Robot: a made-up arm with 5 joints.
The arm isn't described. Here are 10 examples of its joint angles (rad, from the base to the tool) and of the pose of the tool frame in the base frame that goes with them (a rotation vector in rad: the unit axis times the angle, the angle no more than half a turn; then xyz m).
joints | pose
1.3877 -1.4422 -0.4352 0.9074 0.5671 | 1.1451 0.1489 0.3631 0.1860 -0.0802 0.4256
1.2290 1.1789 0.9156 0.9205 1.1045 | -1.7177 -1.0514 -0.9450 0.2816 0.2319 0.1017
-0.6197 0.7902 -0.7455 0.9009 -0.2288 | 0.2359 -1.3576 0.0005 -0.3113 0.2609 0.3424
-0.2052 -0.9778 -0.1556 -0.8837 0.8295 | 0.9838 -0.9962 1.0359 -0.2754 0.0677 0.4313
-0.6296 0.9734 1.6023 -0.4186 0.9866 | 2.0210 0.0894 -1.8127 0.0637 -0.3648 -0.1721
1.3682 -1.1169 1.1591 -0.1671 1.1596 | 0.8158 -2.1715 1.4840 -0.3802 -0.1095 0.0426
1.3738 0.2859 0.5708 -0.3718 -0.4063 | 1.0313 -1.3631 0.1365 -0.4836 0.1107 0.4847
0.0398 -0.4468 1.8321 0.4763 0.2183 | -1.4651 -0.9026 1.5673 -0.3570 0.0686 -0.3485
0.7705 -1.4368 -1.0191 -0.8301 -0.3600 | 2.3849 0.3581 -0.5633 0.3203 -0.5343 0.1325
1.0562 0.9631 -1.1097 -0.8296 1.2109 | -0.0910 2.3860 0.6018 -0.1994 0.2816 -0.0202
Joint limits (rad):
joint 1: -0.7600..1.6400
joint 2: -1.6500..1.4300
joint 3: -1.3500..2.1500
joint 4: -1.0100..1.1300
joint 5: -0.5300..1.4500
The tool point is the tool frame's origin. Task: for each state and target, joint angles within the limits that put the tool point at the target. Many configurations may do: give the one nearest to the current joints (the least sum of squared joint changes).
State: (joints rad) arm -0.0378 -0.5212 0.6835 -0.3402 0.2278
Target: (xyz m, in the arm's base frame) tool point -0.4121 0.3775 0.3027
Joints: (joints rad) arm -0.1098 -0.6288 0.5865 -0.2247 0.0495
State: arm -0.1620 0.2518 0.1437 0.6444 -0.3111
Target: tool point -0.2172 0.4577 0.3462
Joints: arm -0.0859 0.1549 0.1447 0.5245 -0.4742
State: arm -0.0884 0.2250 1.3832 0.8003 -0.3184
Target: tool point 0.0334 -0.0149 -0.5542
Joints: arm -0.4732 0.3068 1.7926 0.4568 -0.3326
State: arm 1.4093 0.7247 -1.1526 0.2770 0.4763
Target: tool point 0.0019 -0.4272 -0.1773
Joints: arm 1.6400 0.1219 -1.3500 0.6995 -0.1636
